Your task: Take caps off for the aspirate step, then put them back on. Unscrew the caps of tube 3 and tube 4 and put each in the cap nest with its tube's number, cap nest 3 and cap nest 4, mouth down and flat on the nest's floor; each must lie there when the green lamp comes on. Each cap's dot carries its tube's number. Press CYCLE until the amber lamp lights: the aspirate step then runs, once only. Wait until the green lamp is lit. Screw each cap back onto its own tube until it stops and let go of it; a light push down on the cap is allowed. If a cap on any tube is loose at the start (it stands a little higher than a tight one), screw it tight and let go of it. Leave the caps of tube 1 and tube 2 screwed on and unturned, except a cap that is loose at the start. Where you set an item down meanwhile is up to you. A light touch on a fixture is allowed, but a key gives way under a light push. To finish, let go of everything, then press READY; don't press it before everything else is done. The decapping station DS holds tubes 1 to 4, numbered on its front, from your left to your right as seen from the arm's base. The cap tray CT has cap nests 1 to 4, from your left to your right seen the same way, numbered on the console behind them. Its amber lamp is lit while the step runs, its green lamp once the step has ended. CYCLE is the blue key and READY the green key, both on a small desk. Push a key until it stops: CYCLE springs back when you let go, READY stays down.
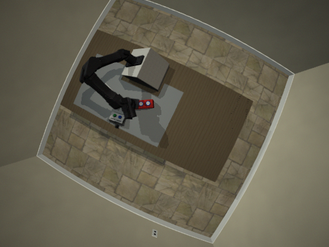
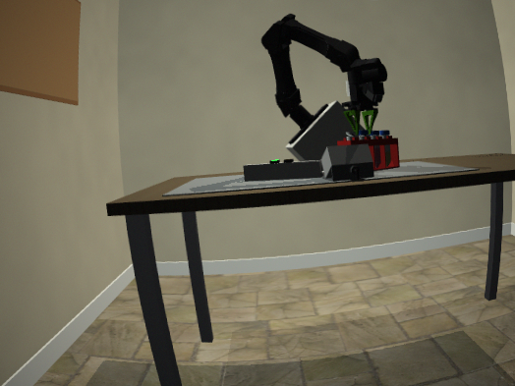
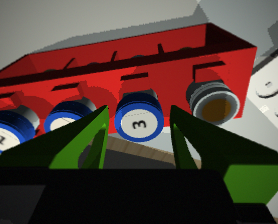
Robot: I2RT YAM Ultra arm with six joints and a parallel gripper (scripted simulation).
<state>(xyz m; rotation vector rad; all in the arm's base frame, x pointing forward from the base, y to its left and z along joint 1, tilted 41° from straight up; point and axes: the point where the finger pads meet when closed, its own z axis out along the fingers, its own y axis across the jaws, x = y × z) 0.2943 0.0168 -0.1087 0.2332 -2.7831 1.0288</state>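
The cap 3 lies right at my hand. Also, from my hand: blue key (13 cm ahead, 10 cm to the right, 5 cm below); cap 1 (4 cm behind, 10 cm to the left); cap 2 (2 cm behind, 5 cm to the left).
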